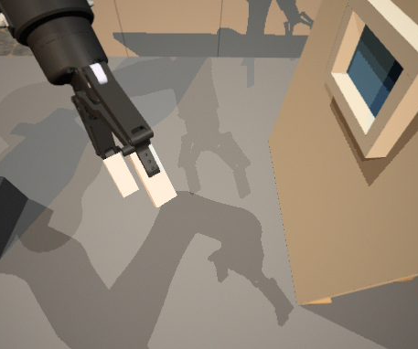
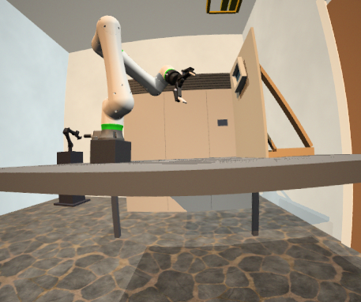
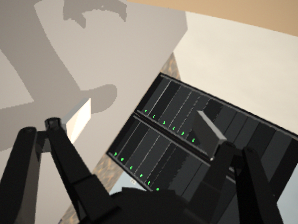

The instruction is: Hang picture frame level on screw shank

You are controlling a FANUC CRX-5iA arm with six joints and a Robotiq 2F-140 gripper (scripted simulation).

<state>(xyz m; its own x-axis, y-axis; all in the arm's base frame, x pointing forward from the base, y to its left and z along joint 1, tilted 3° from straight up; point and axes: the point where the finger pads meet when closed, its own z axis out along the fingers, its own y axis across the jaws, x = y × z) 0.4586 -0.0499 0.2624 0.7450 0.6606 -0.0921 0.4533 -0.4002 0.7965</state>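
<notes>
My gripper is now 29 cm short of the picture frame, 13 cm to the right of it and 12 cm below it. The rest, counted from my hand: tan wall board (30 cm ahead, 14 cm to the left, 5 cm below).
</notes>
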